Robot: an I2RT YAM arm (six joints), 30 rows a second.
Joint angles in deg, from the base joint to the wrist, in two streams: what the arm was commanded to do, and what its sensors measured. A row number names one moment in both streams.
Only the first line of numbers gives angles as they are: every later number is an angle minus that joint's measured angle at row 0.
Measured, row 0:
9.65, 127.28, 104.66, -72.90, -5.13, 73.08
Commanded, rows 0 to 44:
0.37, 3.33, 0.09, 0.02, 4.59, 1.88
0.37, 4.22, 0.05, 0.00, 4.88, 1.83
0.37, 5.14, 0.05, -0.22, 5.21, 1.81
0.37, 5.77, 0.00, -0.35, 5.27, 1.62
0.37, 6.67, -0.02, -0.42, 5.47, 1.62
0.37, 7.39, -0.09, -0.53, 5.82, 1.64
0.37, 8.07, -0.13, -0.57, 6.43, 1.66
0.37, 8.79, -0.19, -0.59, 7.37, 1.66
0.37, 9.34, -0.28, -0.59, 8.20, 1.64
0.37, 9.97, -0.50, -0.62, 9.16, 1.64
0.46, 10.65, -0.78, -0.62, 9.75, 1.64
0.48, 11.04, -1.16, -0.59, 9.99, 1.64
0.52, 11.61, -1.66, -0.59, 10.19, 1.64
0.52, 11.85, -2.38, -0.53, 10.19, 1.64
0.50, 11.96, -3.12, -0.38, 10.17, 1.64
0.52, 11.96, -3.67, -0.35, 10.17, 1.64
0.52, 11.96, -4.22, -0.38, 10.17, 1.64
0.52, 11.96, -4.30, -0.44, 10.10, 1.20
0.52, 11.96, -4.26, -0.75, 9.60, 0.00
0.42, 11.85, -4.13, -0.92, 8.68, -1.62
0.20, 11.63, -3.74, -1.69, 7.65, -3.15
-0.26, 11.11, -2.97, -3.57, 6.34, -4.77
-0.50, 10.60, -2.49, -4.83, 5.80, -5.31
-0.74, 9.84, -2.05, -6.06, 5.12, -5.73
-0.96, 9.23, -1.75, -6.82, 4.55, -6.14
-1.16, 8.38, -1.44, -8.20, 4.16, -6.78
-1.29, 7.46, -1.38, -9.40, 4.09, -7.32
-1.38, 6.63, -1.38, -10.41, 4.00, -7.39
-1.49, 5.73, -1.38, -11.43, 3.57, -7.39
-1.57, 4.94, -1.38, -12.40, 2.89, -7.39
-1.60, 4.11, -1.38, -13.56, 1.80, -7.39
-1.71, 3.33, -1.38, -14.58, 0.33, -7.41
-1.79, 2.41, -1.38, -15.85, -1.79, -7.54
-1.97, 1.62, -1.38, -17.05, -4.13, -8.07
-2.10, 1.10, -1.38, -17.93, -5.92, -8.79
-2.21, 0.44, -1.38, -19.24, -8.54, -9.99
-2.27, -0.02, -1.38, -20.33, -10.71, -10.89
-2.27, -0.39, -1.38, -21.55, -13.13, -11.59
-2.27, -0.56, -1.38, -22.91, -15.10, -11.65
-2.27, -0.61, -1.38, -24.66, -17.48, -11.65
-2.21, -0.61, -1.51, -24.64, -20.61, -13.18
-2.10, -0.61, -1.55, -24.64, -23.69, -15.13
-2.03, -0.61, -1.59, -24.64, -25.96, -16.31
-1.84, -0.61, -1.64, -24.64, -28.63, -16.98
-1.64, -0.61, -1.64, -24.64, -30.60, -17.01
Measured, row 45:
-1.90, 0.16, -1.35, -24.61, -19.16, -13.31
